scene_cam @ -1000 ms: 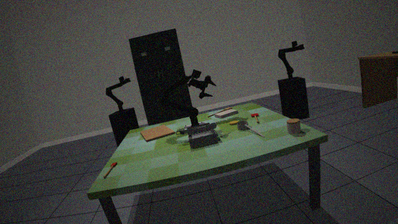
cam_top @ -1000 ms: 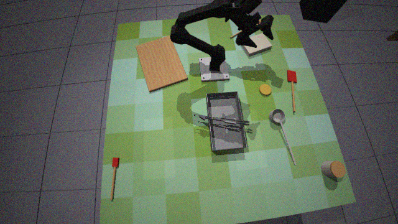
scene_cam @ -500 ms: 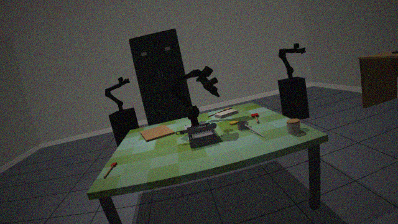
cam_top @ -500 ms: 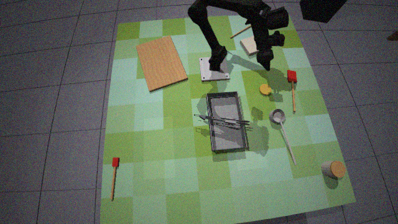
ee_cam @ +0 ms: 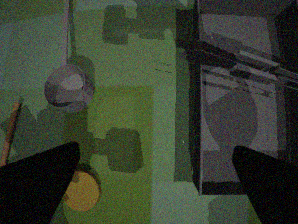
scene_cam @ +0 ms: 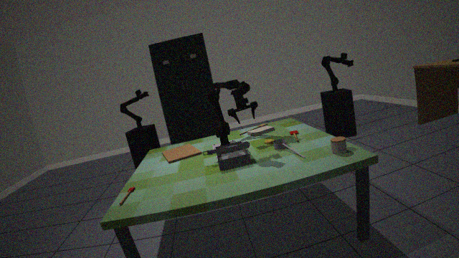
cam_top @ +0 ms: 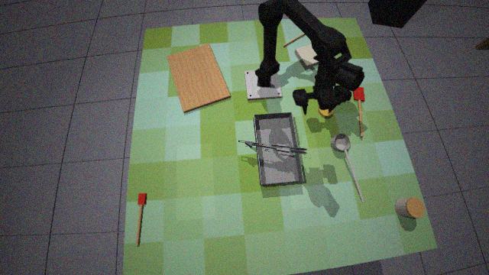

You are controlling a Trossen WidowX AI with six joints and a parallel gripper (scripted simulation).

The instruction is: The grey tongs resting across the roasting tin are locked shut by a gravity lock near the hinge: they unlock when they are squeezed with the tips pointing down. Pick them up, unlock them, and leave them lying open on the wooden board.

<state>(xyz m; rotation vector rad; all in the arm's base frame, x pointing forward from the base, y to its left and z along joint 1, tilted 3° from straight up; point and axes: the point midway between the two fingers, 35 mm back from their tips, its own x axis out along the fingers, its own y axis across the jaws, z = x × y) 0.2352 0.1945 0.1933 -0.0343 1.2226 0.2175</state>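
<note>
My gripper tip is 160 mm above the roasting tin, 120 mm to the left of it and 100 mm short of it. From my gripper tip the other things lie so: red spatula (290 mm to the left, 180 mm below, 170 mm behind); then pale board (450 mm behind, 170 mm below, 70 mm to the left); then yellow disc (180 mm below, 120 mm to the left, 120 mm behind).
</note>
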